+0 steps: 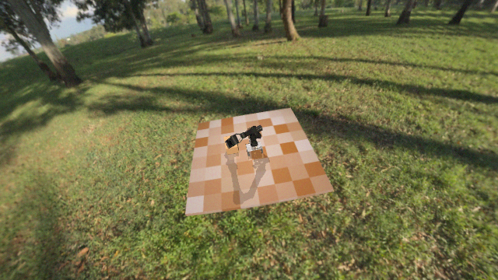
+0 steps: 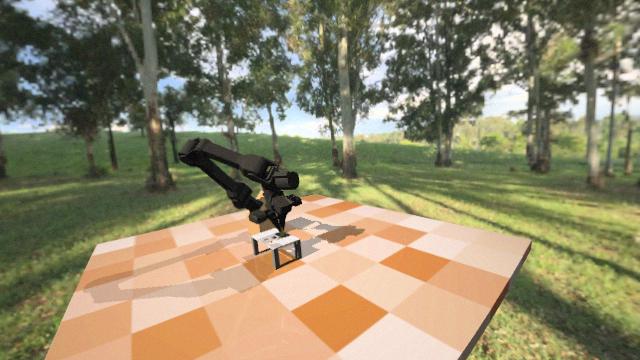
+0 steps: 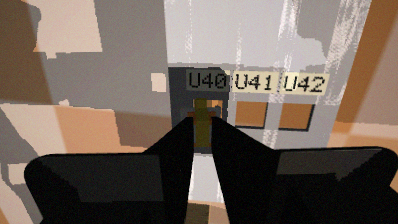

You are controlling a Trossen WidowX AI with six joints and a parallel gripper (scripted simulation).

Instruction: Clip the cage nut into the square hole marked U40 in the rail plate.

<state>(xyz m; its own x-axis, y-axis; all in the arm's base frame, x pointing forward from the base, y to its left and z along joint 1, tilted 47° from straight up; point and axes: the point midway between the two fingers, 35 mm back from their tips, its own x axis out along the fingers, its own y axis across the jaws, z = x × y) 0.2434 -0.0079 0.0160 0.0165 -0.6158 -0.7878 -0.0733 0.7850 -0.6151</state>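
The cage nut lies 10 mm below my gripper tip.
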